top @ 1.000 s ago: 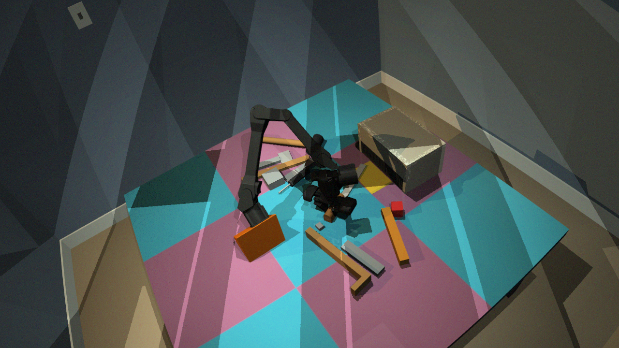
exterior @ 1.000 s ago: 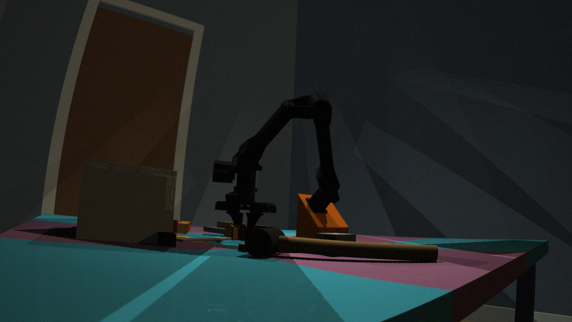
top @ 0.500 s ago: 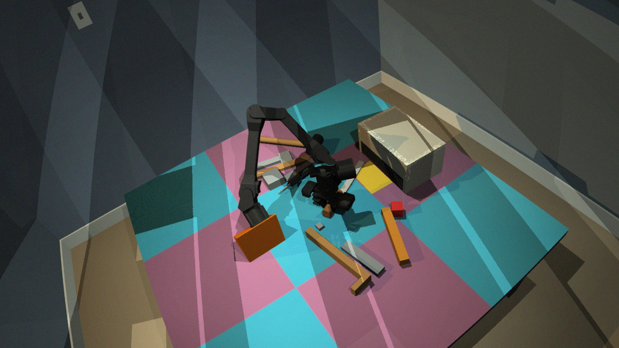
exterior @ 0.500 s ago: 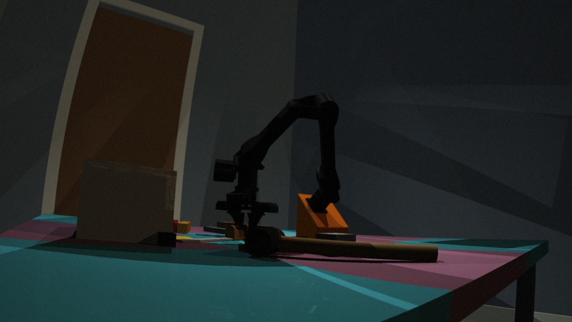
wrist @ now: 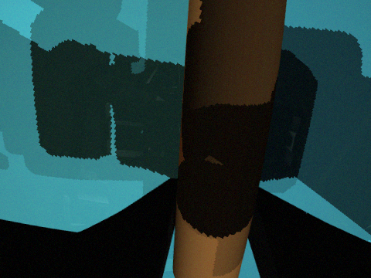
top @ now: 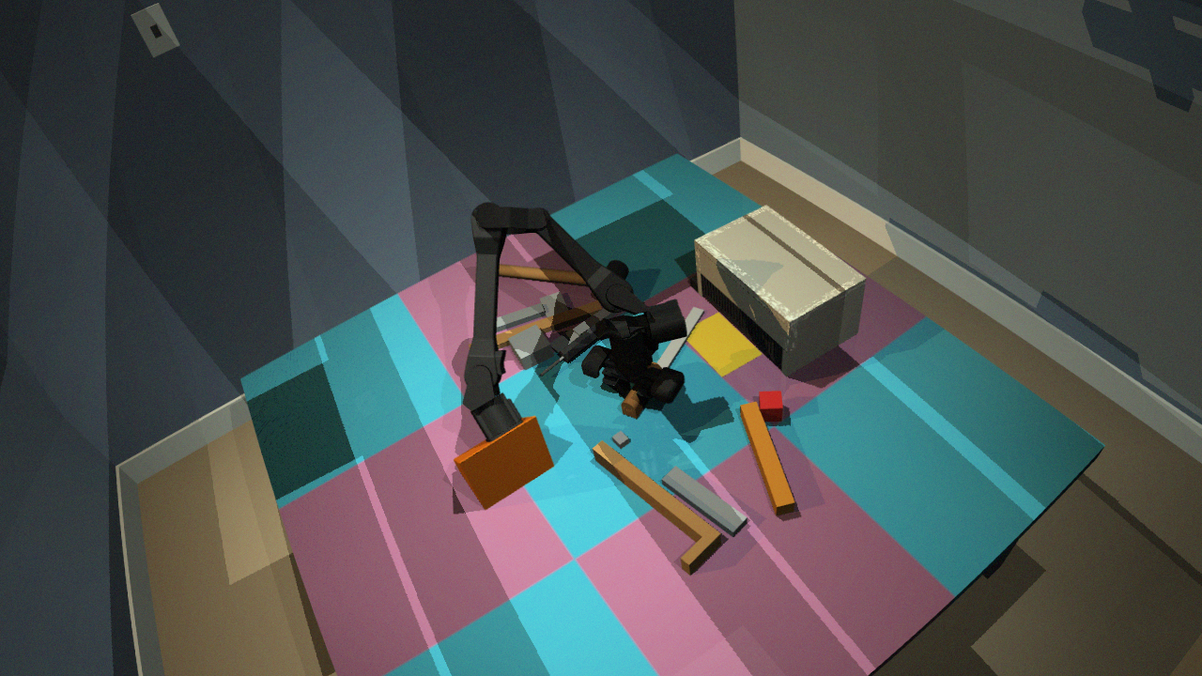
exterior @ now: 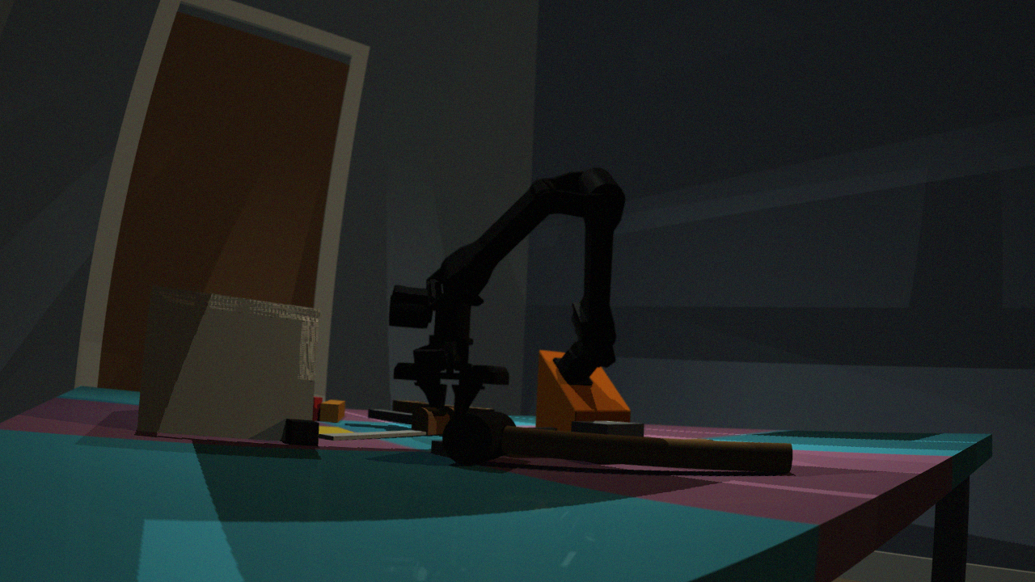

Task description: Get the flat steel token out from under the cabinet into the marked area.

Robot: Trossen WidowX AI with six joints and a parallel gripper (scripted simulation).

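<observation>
Right now my gripper tip is 20 cm to the right of the screwdriver and 4 cm past it. From my gripper tip the other things lie so: grey bar (25 cm to the right, 4 cm behind); red cube (18 cm to the right, 17 cm ahead, 1 cm above); small grey cube (8 cm behind, 5 cm to the right).
</observation>
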